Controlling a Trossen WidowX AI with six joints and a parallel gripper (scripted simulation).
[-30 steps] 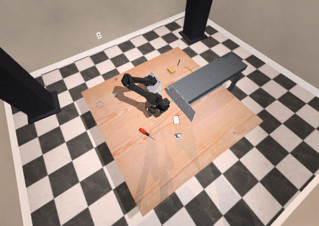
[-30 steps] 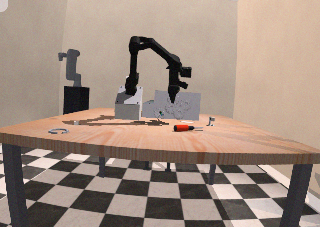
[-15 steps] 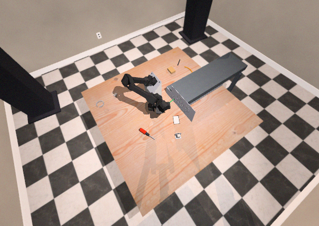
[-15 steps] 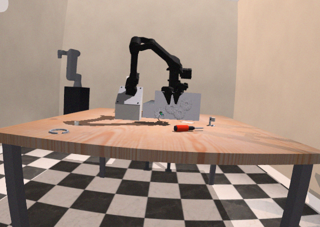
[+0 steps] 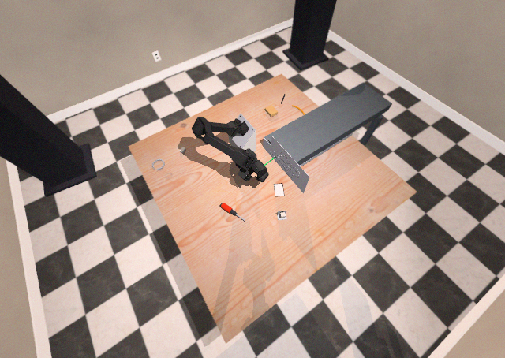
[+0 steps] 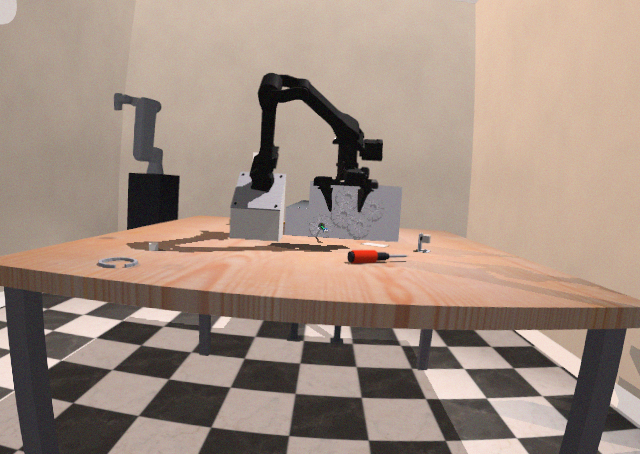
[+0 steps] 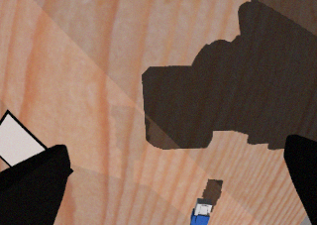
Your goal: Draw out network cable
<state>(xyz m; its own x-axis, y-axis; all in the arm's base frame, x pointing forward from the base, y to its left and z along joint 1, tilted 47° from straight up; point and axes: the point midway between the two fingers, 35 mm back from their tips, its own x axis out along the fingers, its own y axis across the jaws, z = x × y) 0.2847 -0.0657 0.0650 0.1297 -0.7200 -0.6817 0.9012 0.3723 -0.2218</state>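
Now: the blue plug 60 mm behind my hand, 90 mm to the left of it and 100 mm below it. Also, from my hand: white rectangle 100 mm ahead, 120 mm to the left, 140 mm below; then network jack 260 mm ahead, 50 mm to the left, 100 mm below; then red screwdriver 100 mm ahead, 180 mm to the right, 130 mm below.
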